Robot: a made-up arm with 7 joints. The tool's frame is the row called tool. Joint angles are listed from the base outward.
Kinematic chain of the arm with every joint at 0, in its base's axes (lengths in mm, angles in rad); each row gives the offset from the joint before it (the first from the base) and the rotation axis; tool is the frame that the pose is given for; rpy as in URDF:
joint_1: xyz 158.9 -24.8 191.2 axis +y
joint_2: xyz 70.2 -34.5 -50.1 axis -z
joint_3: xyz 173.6 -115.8 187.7 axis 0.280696 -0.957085 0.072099
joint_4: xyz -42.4 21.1 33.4 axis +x
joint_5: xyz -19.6 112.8 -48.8 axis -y
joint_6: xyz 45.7 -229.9 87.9 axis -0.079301 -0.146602 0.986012
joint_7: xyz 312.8 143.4 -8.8 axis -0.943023 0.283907 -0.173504
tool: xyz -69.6 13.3 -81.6 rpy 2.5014 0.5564 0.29
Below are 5 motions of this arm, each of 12 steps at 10 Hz.
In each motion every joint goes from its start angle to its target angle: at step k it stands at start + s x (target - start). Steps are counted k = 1, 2, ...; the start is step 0. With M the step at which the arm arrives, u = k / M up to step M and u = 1 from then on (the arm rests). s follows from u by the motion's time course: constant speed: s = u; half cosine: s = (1 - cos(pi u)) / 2; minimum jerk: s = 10 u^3 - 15 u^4 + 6 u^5.
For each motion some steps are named. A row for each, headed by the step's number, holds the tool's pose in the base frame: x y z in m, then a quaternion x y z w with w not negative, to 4 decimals.
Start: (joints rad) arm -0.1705 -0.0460 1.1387 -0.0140 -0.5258 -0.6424 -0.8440
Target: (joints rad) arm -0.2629 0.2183 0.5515 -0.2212 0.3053 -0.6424 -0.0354
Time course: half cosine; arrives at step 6
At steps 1, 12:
1: 0.6575 -0.2062 0.5442 -0.9323 -0.0864 -0.3254 0.1324
12: 0.4348 -0.3568 0.6067 0.9308 -0.2734 0.1708 0.1723

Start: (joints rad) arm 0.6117 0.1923 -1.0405 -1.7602 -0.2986 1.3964 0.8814
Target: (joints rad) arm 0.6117 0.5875 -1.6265 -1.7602 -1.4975 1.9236 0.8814
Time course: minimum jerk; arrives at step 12
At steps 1, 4, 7, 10, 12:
1: 0.3366 -0.2151 0.2524 -0.4936 0.8235 -0.1814 0.2127
4: 0.3440 -0.2015 0.2787 -0.4970 0.8210 -0.2741 0.0613
7: 0.3697 -0.1628 0.2861 0.4614 -0.7299 0.4358 0.2537
10: 0.3775 -0.1508 0.2538 0.4189 -0.6055 0.5169 0.4366
12: 0.3770 -0.1509 0.2489 0.4140 -0.5889 0.5246 0.4545

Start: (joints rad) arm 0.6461 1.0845 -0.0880 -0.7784 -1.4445 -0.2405 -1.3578
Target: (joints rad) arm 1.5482 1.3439 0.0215 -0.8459 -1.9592 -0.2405 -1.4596
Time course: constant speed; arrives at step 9
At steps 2, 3, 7, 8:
2: -0.0671 -0.3286 0.2453 0.3467 -0.6644 -0.6615 0.0277
3: -0.0698 -0.3075 0.2808 0.2901 -0.6867 -0.6643 0.0547
7: -0.0234 -0.2141 0.4099 0.0717 -0.7549 -0.6263 0.1811
8: 0.0003 -0.1893 0.4344 0.0211 -0.7659 -0.6051 0.2164

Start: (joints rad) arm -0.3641 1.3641 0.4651 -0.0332 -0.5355 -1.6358 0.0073
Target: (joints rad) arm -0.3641 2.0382 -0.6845 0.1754 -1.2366 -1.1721 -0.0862
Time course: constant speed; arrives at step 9
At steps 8, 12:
8: -0.0476 0.0669 -0.0013 -0.1487 0.1895 0.6963 0.6761
12: -0.0130 0.1318 0.0382 -0.1228 0.0958 0.6843 0.7124

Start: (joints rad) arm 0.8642 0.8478 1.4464 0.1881 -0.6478 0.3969 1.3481
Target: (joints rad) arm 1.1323 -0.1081 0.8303 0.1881 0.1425 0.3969 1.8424
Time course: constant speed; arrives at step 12
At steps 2, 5, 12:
2: 0.5297 -0.2321 0.1909 0.4450 -0.0154 -0.4707 0.7617
5: 0.5419 -0.1995 0.1595 0.4464 0.0255 -0.4579 0.7684
12: 0.5502 -0.1208 0.1045 0.4471 0.1143 -0.4292 0.7764

